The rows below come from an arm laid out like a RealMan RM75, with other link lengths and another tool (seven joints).
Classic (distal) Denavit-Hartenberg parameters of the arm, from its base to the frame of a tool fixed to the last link. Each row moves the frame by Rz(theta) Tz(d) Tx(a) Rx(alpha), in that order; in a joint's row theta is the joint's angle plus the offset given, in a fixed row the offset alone. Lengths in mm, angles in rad.
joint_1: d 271.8, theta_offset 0, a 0, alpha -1.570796
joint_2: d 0, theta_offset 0, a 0, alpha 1.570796
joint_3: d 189.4, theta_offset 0, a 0, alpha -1.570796
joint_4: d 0, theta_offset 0, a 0, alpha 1.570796
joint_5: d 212.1, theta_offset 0, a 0, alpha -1.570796
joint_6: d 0, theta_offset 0, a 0, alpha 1.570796
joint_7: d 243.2, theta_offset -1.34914, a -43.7, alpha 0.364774
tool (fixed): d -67.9, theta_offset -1.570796, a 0, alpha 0
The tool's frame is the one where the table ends.
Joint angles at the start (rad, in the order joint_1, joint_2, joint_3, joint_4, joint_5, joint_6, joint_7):
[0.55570 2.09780 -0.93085 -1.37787 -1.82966 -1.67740 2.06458]
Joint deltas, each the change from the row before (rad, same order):
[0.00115 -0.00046 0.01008 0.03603 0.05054 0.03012 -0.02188]
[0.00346 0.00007 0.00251 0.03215 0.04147 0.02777 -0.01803]
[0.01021 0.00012 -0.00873 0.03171 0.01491 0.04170 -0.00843]
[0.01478 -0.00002 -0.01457 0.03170 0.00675 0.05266 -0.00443]
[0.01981 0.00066 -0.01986 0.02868 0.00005 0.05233 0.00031]
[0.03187 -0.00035 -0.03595 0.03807 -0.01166 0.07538 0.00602]
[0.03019 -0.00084 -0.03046 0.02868 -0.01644 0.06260 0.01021]
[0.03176 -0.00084 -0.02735 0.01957 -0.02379 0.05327 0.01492]
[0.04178 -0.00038 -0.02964 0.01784 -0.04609 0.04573 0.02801]
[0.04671 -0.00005 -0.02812 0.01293 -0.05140 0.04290 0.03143]
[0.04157 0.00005 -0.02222 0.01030 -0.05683 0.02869 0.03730]
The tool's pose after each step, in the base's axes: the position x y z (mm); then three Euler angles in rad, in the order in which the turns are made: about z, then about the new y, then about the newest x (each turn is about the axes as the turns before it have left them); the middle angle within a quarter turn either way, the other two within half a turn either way. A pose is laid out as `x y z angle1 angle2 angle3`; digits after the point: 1 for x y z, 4 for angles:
46.2 283.2 99.7 2.5295 -0.9602 -3.0838
42.9 287.7 100.7 2.5014 -1.0084 -3.0531
40.3 294.9 97.8 2.4782 -1.0351 -3.0450
37.0 303.8 93.2 2.4609 -1.0562 -3.0503
32.5 312.2 87.1 2.4497 -1.0668 -3.0587
26.2 323.5 76.0 2.4491 -1.0654 -3.0864
20.6 332.6 66.5 2.4606 -1.0582 -3.1215
14.4 340.2 57.9 2.4875 -1.0448 3.1178
7.4 346.4 47.1 2.5238 -1.0098 3.0674
-1.3 352.1 37.3 2.5735 -0.9738 3.0102
-7.7 356.0 28.8 2.6102 -0.9331 2.9632

